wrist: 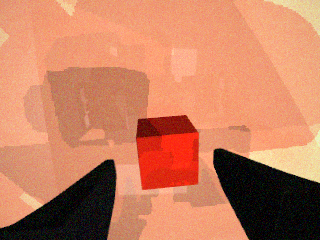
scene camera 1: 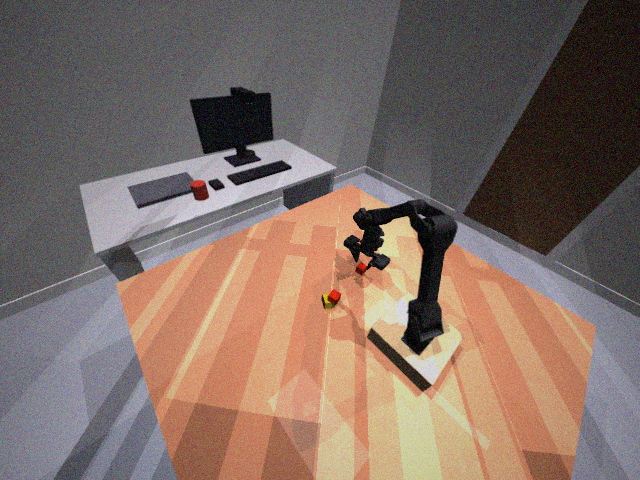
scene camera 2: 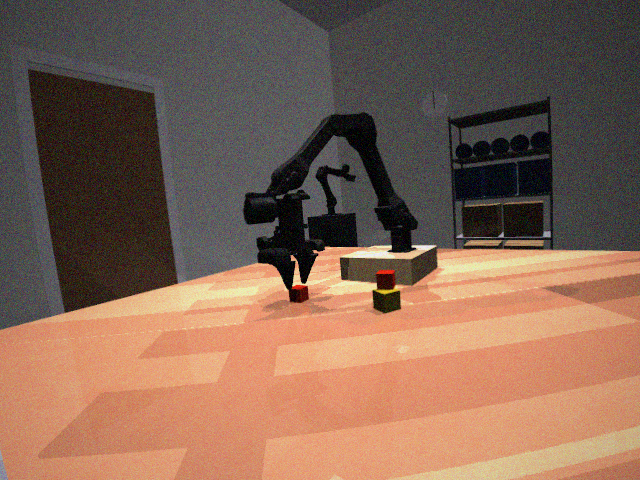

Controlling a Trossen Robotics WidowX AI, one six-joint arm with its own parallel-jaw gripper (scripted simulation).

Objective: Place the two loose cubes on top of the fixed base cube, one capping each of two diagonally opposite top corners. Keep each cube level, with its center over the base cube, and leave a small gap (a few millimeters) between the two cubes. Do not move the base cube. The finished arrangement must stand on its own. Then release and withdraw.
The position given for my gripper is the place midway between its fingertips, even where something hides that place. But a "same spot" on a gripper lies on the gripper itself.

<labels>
My gripper shows in the wrist view [164,161], in scene camera 1 and in scene camera 2. The same spot on my gripper: [scene camera 1: 354,250] is [scene camera 2: 290,259].
</labels>
